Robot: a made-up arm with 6 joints.
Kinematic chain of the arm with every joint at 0, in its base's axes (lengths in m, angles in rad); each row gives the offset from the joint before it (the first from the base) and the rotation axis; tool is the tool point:
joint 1: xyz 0 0 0.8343 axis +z
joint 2: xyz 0.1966 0 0 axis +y
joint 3: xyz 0 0 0.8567 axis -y
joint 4: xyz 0 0 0.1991 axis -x
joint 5: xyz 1.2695 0 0 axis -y
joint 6: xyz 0.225 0 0 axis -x
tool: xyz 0 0 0
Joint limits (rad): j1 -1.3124..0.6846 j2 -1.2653..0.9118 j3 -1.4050..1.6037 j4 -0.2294..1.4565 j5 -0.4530..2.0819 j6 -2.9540..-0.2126
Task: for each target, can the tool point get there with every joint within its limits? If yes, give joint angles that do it. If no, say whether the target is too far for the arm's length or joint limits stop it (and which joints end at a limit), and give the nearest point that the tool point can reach.
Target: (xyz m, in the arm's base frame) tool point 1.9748 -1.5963 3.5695
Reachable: no: too far | nearest point 1.3502 -1.0914 2.6318 | short by 1.235 m
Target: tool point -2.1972 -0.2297 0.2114
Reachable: no: joint limits stop it (at a limit: joint 2, joint 3) | nearest point -1.9513 -0.2040 1.0267 | short by 0.852 m
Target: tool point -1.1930 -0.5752 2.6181
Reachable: yes | joints 0.4479 -0.8721 1.1854 0.1611 -0.0501 -1.7191
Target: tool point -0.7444 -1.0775 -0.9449
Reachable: no: joint limits stop it (at a limit: joint 1, joint 2, joint 4, joint 5) | nearest point 0.1250 -0.8560 -0.1248 | short by 1.216 m
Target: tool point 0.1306 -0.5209 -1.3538
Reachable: no: joint limits stop it (at a limit: joint 1, joint 2) | nearest point 0.1747 -0.6652 -0.1396 | short by 1.224 m
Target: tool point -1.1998 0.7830 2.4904
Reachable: yes | joints -0.5787 -1.0196 1.0676 0.0534 -0.0582 -1.1008
